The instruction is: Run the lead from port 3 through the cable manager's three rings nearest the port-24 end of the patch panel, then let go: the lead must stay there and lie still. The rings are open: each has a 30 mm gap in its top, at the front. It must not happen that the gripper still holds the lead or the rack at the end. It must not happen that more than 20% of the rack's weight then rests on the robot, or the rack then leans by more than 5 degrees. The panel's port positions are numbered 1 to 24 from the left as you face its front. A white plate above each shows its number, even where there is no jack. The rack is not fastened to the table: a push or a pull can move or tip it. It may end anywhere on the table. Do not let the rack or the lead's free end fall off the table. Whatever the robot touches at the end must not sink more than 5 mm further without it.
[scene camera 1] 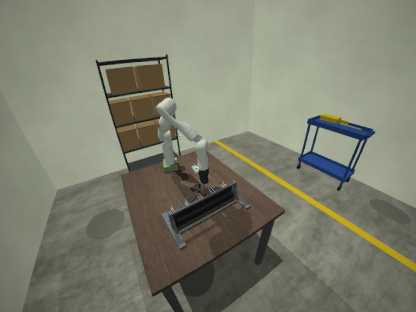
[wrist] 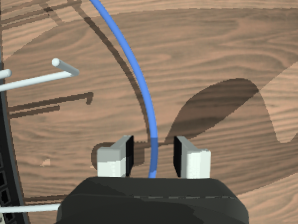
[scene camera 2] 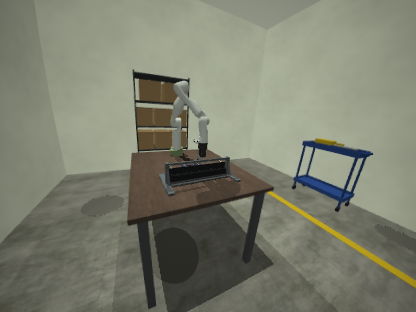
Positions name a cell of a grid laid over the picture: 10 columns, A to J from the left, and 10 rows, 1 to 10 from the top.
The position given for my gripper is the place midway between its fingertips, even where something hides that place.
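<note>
My gripper (wrist: F7) is there for me to see, and I can see a black patch panel (scene camera 2: E6) as well.
</note>
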